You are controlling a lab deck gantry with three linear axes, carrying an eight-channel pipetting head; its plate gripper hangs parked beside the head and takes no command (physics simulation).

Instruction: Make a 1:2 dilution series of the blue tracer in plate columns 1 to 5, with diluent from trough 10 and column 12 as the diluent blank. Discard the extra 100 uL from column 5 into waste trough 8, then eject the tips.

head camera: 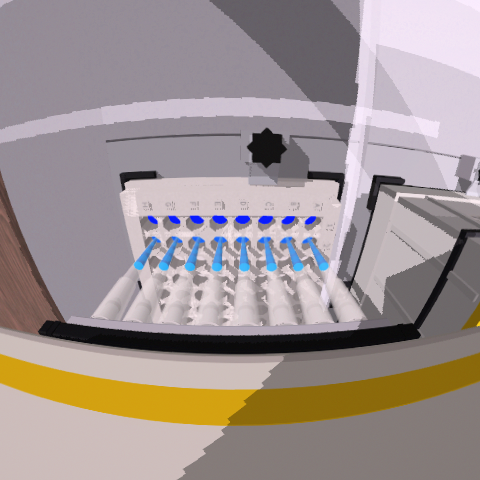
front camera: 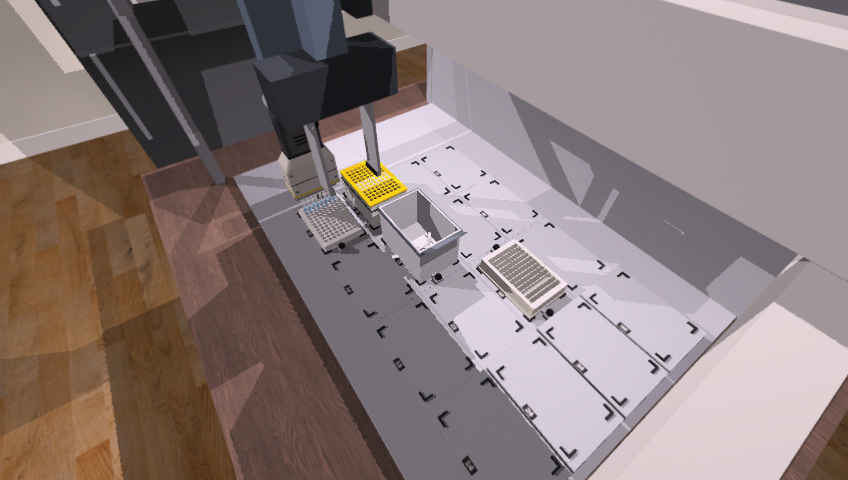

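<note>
The white well plate (front camera: 340,228) (head camera: 225,194) lies at the deck's left. In the head view, its column 1 wells (head camera: 242,219) show dark blue; some lighter blue shows in column 2 at the tip ends. The pipetting head (front camera: 308,172) stands over the plate and carries a row of tips (head camera: 244,256) holding light blue liquid, their lower ends at column 2. Columns farther back are partly hidden by the tips. The trough block (front camera: 516,298) stands at centre right; no liquid colour shows in it. My parked plate gripper (front camera: 352,182) hangs open beside the head, with nothing between its paddles.
A yellow tip rack (front camera: 374,204) stands right of the plate, below the gripper's right paddle. A grey open-topped bin (front camera: 439,258) with some white pieces inside stands between rack and trough block. A black knob (head camera: 267,147) (front camera: 341,245) sits beside the plate's edge.
</note>
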